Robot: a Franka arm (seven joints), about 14 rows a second.
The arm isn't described. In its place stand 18 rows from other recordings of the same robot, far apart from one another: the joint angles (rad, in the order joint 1, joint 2, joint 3, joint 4, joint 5, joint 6, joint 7), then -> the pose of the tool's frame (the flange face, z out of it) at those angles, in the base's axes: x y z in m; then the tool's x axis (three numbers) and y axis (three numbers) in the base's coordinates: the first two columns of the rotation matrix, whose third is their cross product.
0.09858 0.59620 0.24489 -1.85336 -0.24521 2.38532 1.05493 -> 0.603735 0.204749 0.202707 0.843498 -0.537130 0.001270 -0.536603 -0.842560 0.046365
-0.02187 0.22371 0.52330 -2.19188 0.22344 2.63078 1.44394 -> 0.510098 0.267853 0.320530 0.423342 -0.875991 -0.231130 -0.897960 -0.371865 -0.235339
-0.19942 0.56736 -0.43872 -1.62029 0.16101 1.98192 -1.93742 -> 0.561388 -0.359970 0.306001 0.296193 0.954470 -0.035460 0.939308 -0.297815 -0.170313
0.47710 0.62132 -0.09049 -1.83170 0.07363 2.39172 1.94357 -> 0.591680 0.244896 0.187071 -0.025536 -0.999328 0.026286 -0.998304 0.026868 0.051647
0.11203 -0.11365 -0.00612 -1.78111 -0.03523 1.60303 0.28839 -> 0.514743 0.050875 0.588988 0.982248 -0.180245 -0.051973 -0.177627 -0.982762 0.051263
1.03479 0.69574 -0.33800 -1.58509 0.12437 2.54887 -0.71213 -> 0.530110 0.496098 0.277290 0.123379 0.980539 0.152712 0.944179 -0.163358 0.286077
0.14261 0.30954 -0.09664 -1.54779 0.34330 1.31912 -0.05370 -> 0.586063 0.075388 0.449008 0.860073 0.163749 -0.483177 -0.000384 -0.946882 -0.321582
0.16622 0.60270 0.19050 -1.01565 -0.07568 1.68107 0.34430 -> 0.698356 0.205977 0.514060 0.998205 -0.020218 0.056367 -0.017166 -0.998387 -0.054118
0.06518 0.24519 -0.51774 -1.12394 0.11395 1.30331 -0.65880 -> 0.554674 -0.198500 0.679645 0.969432 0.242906 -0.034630 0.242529 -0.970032 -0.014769
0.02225 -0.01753 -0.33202 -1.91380 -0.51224 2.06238 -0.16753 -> 0.538470 -0.200615 0.520523 0.996879 0.072919 0.030241 0.050140 -0.880763 0.470896
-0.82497 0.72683 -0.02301 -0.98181 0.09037 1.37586 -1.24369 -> 0.482959 -0.522763 0.413805 0.917570 0.396073 -0.034519 0.363182 -0.870356 -0.332535
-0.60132 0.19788 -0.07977 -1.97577 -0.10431 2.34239 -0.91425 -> 0.474668 -0.384458 0.386605 0.953831 0.299678 0.019966 0.290502 -0.937416 0.191990
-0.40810 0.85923 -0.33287 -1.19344 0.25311 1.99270 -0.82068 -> 0.612082 -0.443291 0.280575 0.996408 0.080164 -0.027286 0.080256 -0.996772 0.002279
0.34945 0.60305 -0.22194 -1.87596 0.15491 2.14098 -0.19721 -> 0.592330 0.085225 0.171999 0.922361 0.228907 -0.311211 0.229959 -0.972612 -0.033842
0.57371 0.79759 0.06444 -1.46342 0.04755 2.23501 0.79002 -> 0.580444 0.422262 0.205506 0.977315 -0.197058 -0.077609 -0.200488 -0.978914 -0.039140
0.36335 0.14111 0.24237 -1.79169 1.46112 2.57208 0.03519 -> 0.542444 0.345903 0.530335 0.906131 -0.390097 -0.163554 -0.274545 -0.248233 -0.928981
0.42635 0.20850 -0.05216 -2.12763 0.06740 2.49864 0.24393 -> 0.543845 0.213752 0.327351 0.986223 0.075040 0.147421 0.086891 -0.993341 -0.075656
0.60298 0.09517 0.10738 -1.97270 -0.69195 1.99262 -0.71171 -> 0.462678 0.344492 0.428181 -0.063494 0.875815 -0.478452 0.917267 0.240094 0.317768
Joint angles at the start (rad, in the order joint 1, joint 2, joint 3, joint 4, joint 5, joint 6, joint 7):
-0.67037, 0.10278, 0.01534, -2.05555, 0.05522, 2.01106, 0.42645
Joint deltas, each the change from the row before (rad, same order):
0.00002, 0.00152, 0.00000, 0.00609, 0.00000, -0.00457, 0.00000
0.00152, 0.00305, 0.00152, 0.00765, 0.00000, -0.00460, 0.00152
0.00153, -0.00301, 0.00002, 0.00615, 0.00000, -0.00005, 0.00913
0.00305, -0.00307, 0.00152, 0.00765, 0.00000, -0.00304, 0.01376
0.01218, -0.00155, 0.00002, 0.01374, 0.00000, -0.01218, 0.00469
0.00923, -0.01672, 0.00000, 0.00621, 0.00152, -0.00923, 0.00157
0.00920, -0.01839, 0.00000, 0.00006, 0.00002, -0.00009, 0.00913
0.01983, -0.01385, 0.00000, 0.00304, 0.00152, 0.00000, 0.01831
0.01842, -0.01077, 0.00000, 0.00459, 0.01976, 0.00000, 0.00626
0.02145, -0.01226, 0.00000, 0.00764, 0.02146, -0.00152, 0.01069
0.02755, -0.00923, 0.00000, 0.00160, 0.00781, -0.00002, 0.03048
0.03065, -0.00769, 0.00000, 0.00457, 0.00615, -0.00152, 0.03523
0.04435, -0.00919, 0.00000, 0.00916, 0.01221, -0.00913, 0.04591
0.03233, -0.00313, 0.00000, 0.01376, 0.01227, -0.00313, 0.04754
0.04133, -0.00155, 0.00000, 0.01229, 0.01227, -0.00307, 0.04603
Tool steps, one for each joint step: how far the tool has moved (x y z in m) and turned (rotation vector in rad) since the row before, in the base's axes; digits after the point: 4 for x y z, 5 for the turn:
0.0009, -0.0007, 0.0015, 0.00012, -0.00010, 0.00023
0.0023, 0.0004, 0.0013, 0.00014, -0.00002, 0.00174
0.0017, -0.0002, 0.0044, -0.00630, -0.00606, -0.00748
0.0027, 0.0012, 0.0049, -0.00552, -0.00457, -0.00892
0.0056, 0.0044, 0.0061, -0.00194, -0.00215, 0.00812
0.0025, 0.0047, 0.0114, -0.00715, -0.01165, 0.00735
0.0018, 0.0050, 0.0103, -0.01141, -0.01381, 0.00013
0.0059, 0.0095, 0.0091, -0.00945, -0.01280, 0.00089
0.0063, 0.0096, 0.0082, 0.00582, -0.02182, 0.00311
0.0072, 0.0112, 0.0103, 0.00623, -0.02470, 0.00141
0.0074, 0.0140, 0.0059, 0.00085, -0.00973, -0.00613
0.0082, 0.0154, 0.0063, 0.00048, -0.00850, -0.00681
0.0110, 0.0231, 0.0087, 0.00758, -0.00866, -0.00523
0.0093, 0.0164, 0.0081, 0.00677, -0.01200, -0.01926
0.0104, 0.0215, 0.0065, 0.00915, -0.00896, -0.00848

